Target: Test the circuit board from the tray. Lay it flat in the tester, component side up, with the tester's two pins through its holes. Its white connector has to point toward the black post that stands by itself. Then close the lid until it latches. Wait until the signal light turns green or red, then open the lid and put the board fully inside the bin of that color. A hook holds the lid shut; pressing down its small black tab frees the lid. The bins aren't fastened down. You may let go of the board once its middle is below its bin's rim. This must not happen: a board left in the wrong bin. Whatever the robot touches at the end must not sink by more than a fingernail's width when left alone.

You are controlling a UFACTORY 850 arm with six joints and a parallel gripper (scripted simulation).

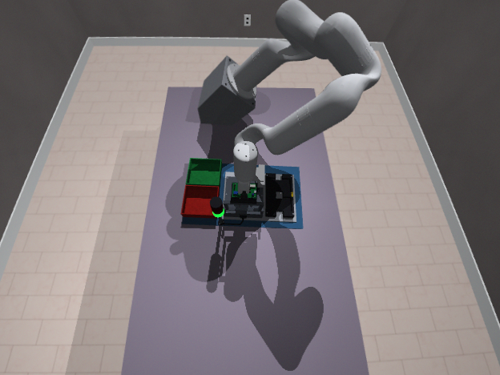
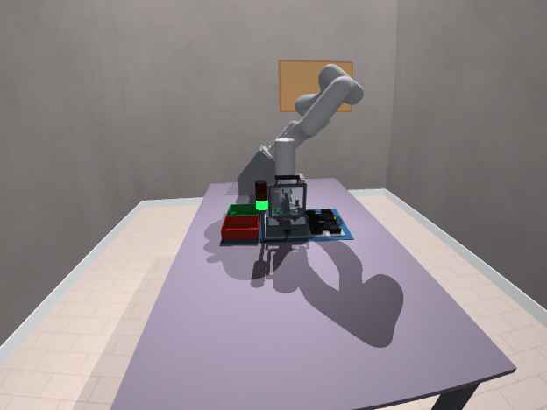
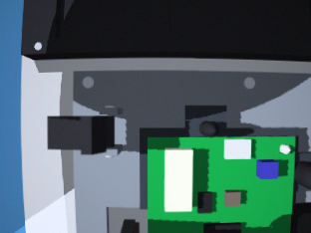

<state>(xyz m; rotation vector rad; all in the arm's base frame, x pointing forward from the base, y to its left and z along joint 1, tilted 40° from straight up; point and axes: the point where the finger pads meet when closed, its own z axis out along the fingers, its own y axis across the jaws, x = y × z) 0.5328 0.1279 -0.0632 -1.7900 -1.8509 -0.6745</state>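
My hand is 10 mm above the green circuit board. Round my hand: clear lid (120 mm ahead, 100 mm above); red bin (50 mm ahead, 200 mm to the right, 70 mm below); tester nest (10 mm ahead, 10 mm to the left, 10 mm below).
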